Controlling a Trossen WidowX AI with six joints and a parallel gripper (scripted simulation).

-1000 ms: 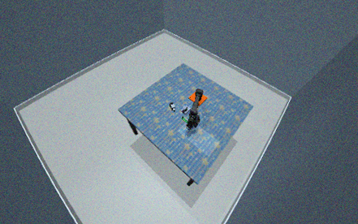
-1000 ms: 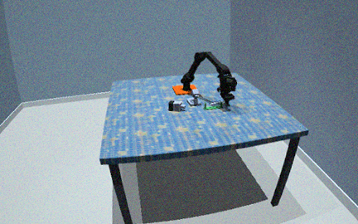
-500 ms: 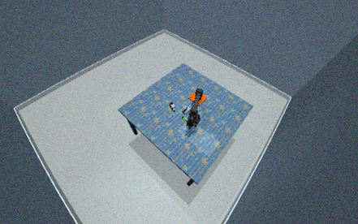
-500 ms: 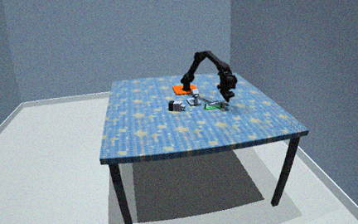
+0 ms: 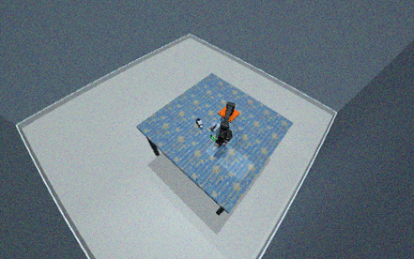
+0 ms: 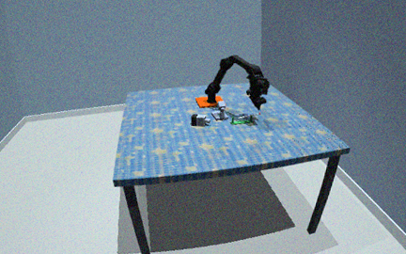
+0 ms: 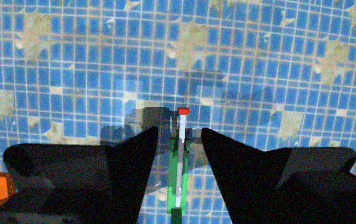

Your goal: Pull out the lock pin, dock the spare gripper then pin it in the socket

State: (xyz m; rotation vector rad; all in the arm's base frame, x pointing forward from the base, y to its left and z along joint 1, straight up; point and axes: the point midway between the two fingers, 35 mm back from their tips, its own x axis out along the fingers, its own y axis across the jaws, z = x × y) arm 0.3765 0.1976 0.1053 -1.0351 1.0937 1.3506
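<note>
My gripper tip is now 10 mm short of the green piece, 100 mm to the left of it and 60 mm above it. Also, from my gripper tip: spare gripper 20 mm behind, 360 mm to the right, 60 mm below; gripper socket 100 mm behind, 210 mm to the right, 30 mm below.
</note>
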